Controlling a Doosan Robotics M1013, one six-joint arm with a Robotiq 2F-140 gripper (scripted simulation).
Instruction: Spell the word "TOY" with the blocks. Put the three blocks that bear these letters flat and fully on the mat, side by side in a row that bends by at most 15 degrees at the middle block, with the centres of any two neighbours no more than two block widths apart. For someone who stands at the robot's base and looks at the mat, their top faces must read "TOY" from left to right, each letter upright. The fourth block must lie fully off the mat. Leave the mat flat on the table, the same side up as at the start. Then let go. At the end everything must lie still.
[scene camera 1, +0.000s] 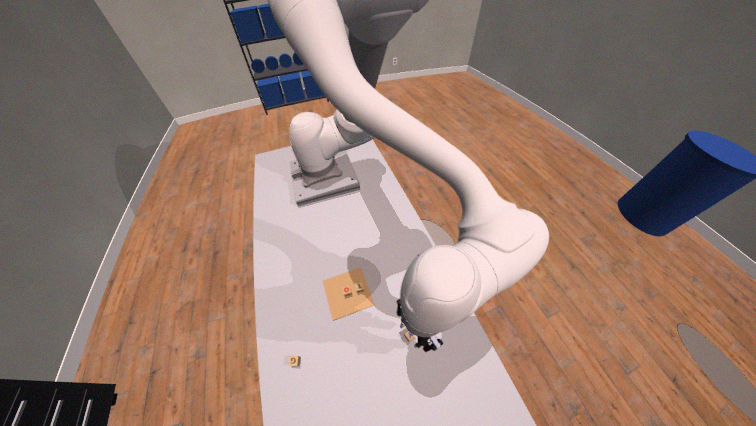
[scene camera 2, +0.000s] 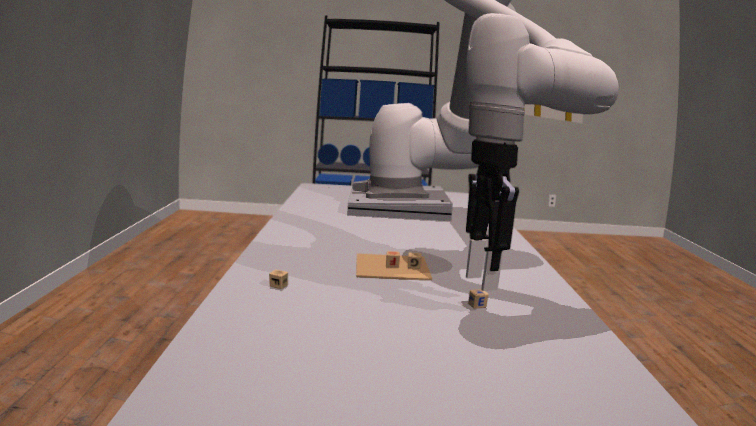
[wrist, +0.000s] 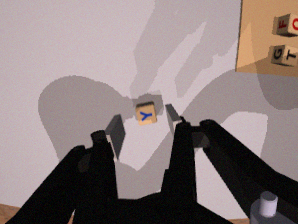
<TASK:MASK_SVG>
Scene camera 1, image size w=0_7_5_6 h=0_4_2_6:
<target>tan mat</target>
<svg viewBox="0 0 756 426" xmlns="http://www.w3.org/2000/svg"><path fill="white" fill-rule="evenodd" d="M361 267L323 280L333 320L375 305ZM342 287L350 286L352 295L344 296ZM354 284L362 282L364 292L357 293Z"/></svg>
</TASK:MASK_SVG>
